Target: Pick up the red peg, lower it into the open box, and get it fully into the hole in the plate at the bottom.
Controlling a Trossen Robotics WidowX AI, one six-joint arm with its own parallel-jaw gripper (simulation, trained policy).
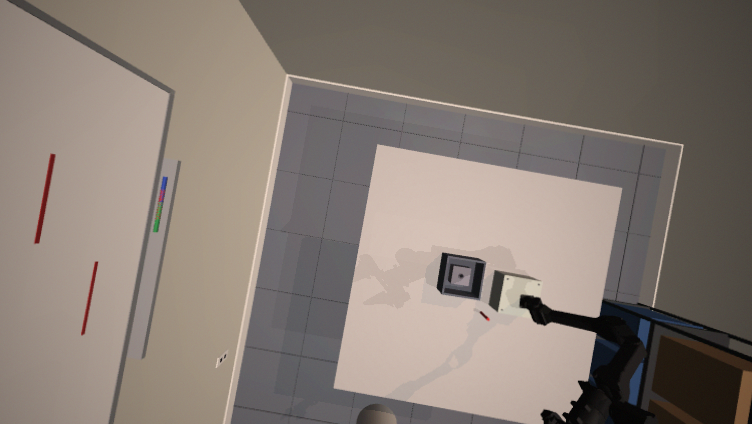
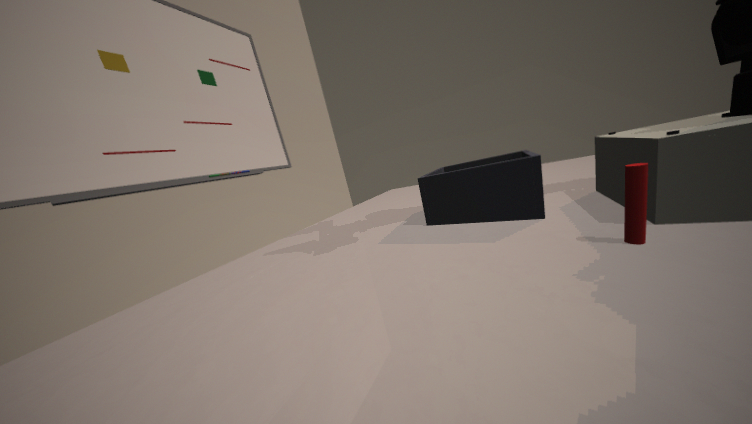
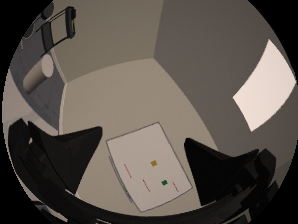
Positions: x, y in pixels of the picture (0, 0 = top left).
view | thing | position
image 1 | dark box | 473, 291
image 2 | dark box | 508, 187
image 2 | red peg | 635, 219
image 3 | my gripper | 143, 137
